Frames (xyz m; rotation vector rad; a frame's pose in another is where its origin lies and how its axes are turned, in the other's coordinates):
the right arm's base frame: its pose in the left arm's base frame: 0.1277 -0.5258 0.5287 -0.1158 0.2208 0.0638
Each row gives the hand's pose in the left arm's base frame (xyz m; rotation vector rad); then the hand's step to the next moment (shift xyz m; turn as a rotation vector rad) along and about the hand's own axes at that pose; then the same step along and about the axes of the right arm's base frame.
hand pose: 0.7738 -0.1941 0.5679 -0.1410 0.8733 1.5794
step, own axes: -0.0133 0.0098 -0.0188 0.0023 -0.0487 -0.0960
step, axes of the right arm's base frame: -0.0133 -0.0200 -0.0069 0.0231 -0.0481 -0.0935
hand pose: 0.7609 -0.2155 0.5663 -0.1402 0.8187 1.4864
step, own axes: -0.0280 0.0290 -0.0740 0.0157 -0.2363 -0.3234
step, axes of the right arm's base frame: -0.0478 -0.0530 -0.0448 0.1481 -0.1662 -0.3333
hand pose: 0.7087 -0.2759 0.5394 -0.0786 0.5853 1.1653
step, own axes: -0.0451 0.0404 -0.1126 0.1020 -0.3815 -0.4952
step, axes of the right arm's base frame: -0.0780 -0.0467 -0.0899 0.2758 -0.1959 -0.5354
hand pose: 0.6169 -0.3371 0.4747 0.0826 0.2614 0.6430
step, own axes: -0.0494 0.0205 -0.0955 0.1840 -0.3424 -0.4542
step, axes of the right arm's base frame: -0.0567 0.0004 -0.0936 0.3236 -0.1227 -0.4875
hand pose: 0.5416 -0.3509 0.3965 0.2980 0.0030 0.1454
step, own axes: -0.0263 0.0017 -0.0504 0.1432 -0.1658 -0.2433
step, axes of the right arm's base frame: -0.0154 0.0197 -0.0511 0.2137 -0.0467 -0.2436
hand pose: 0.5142 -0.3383 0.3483 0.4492 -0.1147 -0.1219
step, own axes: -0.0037 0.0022 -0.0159 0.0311 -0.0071 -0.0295
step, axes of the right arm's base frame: 0.0022 0.0107 -0.0123 0.0392 0.0021 -0.0185
